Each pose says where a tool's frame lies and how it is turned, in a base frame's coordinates. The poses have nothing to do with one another.
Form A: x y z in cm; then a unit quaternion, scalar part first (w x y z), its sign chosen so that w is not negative.
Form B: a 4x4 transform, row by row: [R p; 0 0 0 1], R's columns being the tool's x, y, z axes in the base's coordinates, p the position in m. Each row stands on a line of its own. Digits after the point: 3 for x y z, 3 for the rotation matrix.
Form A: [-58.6 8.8 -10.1 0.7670 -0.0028 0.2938 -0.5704]
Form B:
0.177 0.873 0.454 -0.586
-0.877 0.349 -0.331 0.088
-0.448 -0.339 0.827 -0.101
0 0 0 1

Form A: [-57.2 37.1 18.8 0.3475 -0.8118 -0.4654 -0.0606]
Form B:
0.559 0.798 -0.225 -0.572
0.713 -0.325 0.621 0.371
0.422 -0.508 -0.751 0.188
0 0 0 1

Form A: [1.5 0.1 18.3 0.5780 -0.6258 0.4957 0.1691]
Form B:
0.451 -0.816 0.361 0.015
-0.425 0.160 0.891 0.001
-0.785 -0.556 -0.275 0.183
0 0 0 1

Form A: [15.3 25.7 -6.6 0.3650 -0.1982 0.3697 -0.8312]
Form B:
-0.655 0.460 0.599 0.153
-0.753 -0.460 -0.470 0.257
0.060 -0.759 0.648 -0.066
0 0 0 1

